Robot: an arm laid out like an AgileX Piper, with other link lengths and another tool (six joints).
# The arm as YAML. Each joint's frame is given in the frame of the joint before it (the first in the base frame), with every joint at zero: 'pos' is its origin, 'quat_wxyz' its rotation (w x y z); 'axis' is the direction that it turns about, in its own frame. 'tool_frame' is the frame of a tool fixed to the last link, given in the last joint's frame.
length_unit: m
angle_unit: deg
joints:
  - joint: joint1
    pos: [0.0, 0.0, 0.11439]
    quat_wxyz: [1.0, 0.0, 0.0, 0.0]
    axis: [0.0, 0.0, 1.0]
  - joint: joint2
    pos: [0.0, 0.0, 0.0]
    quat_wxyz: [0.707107, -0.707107, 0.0, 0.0]
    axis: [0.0, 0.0, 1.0]
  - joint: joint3
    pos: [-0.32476, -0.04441, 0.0]
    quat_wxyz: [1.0, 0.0, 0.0, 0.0]
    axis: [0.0, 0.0, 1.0]
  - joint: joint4
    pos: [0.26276, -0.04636, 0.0]
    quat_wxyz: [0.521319, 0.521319, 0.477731, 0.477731]
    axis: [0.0, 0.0, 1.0]
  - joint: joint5
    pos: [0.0, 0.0, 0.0]
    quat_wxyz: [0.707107, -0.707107, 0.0, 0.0]
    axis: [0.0, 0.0, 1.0]
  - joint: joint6
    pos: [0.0, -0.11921, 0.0]
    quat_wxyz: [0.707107, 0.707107, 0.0, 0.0]
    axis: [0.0, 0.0, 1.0]
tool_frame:
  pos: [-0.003, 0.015, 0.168]
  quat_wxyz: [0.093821, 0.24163, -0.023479, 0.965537]
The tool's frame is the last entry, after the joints.
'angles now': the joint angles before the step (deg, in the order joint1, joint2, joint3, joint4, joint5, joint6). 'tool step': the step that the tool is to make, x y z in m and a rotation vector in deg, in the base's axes. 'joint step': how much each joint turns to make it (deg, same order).
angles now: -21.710, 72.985, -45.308, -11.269, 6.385, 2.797
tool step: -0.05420, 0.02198, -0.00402, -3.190, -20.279, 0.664
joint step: -5.140, -7.150, 29.534, 1.280, -42.893, 0.111
